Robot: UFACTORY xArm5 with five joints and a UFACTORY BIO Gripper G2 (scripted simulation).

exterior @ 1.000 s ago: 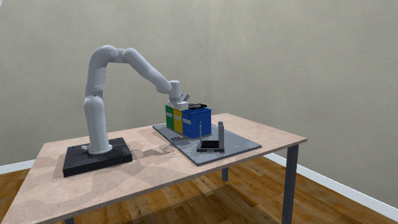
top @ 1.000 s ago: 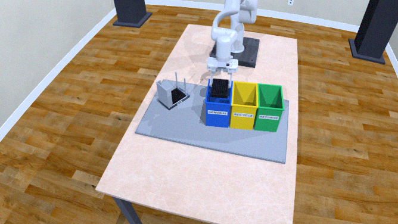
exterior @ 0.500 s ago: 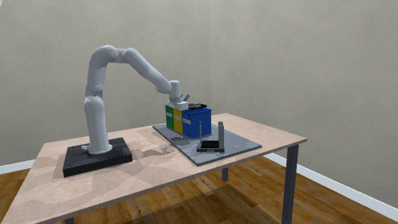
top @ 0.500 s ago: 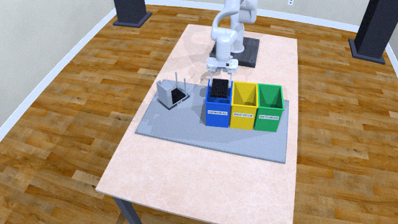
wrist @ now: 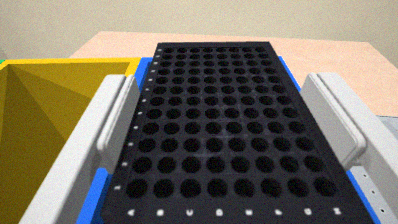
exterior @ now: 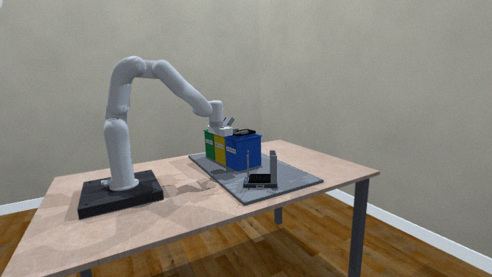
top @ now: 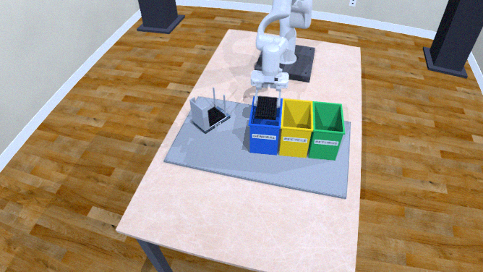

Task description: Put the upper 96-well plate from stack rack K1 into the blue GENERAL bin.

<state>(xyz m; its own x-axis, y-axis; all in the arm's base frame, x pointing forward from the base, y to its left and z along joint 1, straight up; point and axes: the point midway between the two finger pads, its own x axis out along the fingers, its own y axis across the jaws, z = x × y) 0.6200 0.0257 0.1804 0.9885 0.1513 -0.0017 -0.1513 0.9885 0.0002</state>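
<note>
My hand is 20 mm short of the blue bin labelled general and 120 mm above it. Round my hand: yellow recycle bin: 130 mm to the left, 120 mm below; green bin: 20 mm behind, 260 mm to the left, 120 mm below.
</note>
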